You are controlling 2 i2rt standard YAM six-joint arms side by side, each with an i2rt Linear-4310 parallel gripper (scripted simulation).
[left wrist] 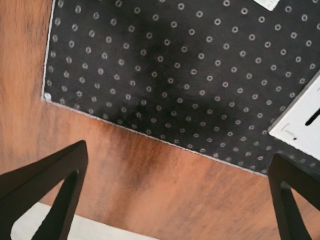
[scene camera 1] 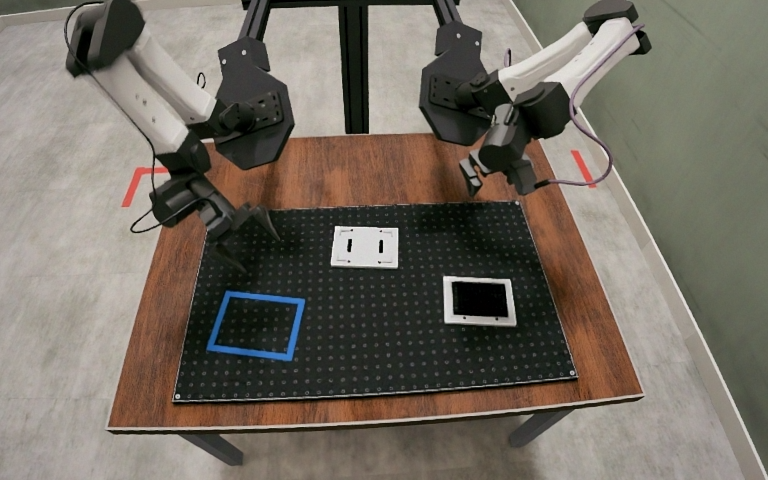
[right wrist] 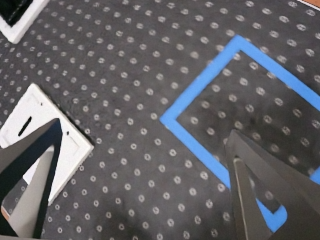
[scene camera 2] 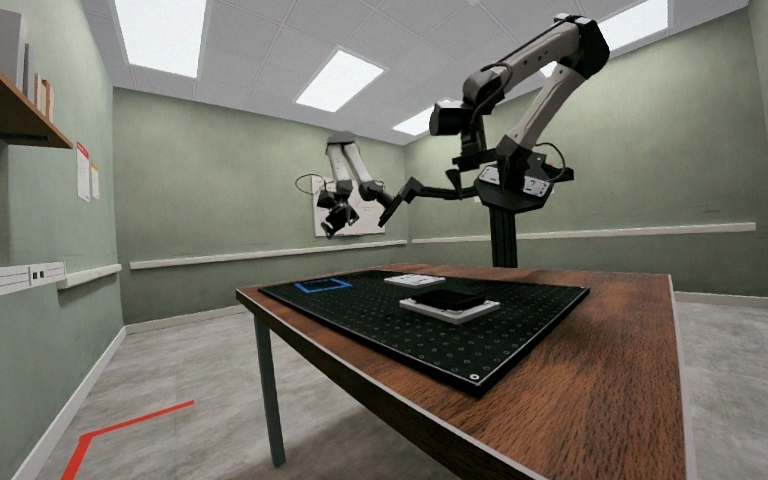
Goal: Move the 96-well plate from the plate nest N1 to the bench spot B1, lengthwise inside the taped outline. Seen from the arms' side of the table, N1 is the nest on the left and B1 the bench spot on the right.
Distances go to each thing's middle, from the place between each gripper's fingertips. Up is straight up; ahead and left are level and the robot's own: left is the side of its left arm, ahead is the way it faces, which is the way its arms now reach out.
The black 96-well plate (scene camera 1: 498, 307) is 140 mm ahead of my left hand (scene camera 2: 480, 197), 20 mm to the right of it and 220 mm below it.
My right hand (scene camera 2: 338, 231) is 470 mm to the right of the black 96-well plate, 170 mm above it and 90 mm short of it.
